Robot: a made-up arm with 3 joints. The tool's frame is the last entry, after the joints. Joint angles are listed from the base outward.
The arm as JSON. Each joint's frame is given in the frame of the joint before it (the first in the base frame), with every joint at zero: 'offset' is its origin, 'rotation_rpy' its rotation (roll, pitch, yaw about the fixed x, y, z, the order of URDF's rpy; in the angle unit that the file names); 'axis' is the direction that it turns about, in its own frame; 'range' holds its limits. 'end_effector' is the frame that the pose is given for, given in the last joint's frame.
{
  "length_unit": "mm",
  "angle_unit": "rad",
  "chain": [
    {
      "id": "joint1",
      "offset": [
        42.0,
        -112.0,
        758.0
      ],
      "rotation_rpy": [
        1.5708,
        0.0,
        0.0
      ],
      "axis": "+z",
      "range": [
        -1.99,
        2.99
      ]
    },
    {
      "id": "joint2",
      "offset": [
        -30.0,
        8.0,
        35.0
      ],
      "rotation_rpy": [
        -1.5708,
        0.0,
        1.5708
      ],
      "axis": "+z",
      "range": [
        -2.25,
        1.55
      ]
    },
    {
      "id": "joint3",
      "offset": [
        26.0,
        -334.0,
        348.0
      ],
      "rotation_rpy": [
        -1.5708,
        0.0,
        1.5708
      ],
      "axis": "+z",
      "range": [
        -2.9,
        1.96
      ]
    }
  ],
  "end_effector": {
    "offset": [
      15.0,
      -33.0,
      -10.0
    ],
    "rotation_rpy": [
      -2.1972,
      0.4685,
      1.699
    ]
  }
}
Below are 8 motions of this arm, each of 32 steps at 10 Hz.
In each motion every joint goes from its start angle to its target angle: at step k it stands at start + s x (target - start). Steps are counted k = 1, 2, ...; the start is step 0. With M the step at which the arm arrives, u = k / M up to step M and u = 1 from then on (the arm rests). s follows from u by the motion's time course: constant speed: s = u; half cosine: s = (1 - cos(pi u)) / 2; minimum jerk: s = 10 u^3 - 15 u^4 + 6 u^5.
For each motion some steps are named. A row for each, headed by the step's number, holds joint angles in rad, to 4 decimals.
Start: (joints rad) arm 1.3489 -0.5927 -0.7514
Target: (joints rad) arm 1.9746 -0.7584 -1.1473
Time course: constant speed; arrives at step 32
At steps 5, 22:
5: 1.4467 -0.6186 -0.8133
22: 1.7791 -0.7066 -1.0236

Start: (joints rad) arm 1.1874 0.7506 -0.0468
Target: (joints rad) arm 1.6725 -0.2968 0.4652
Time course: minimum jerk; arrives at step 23
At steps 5, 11, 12, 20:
5: 1.2224 0.6750 -0.0099
11: 1.4102 0.2695 0.1884
12: 1.4497 0.1843 0.2300
20: 1.6637 -0.2779 0.4559

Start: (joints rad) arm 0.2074 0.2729 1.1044
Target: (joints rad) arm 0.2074 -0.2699 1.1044
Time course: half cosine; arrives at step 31
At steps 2, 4, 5, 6, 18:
2: 0.2074 0.2673 1.1044
4: 0.2074 0.2509 1.1044
5: 0.2074 0.2388 1.1044
6: 0.2074 0.2243 1.1044
18: 0.2074 -0.0665 1.1044

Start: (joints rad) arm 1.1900 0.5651 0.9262
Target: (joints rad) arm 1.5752 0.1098 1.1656
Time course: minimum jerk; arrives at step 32
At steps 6, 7, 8, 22, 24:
6: 1.2088 0.5429 0.9379
7: 1.2182 0.5317 0.9438
8: 1.2299 0.5180 0.9510
22: 1.5059 0.1918 1.1225
24: 1.5353 0.1569 1.1408

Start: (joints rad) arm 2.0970 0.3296 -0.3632
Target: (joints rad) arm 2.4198 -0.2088 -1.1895
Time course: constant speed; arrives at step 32
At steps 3, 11, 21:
3: 2.1273 0.2791 -0.4407
11: 2.2080 0.1445 -0.6472
21: 2.3088 -0.0237 -0.9055

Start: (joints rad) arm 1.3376 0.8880 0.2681
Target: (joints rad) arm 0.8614 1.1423 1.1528
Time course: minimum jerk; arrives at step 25
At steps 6, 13, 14, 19, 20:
6: 1.2932 0.9117 0.3506
13: 1.0817 1.0247 0.7436
14: 1.0464 1.0435 0.8090
19: 0.9058 1.1186 1.0703
20: 0.8890 1.1276 1.1016

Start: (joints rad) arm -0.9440 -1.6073 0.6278
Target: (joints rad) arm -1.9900 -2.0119 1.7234
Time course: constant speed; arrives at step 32
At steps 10, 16, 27, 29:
10: -1.2709 -1.7337 0.9702
16: -1.4670 -1.8096 1.1756
27: -1.8266 -1.9487 1.5522
29: -1.8919 -1.9740 1.6207

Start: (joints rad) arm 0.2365 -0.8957 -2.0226
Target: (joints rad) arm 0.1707 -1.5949 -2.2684
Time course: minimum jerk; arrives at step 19
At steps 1, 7, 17, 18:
1: 0.2364 -0.8966 -2.0229
7: 0.2191 -1.0806 -2.0876
17: 0.1714 -1.5880 -2.2660
18: 0.1708 -1.5940 -2.2681

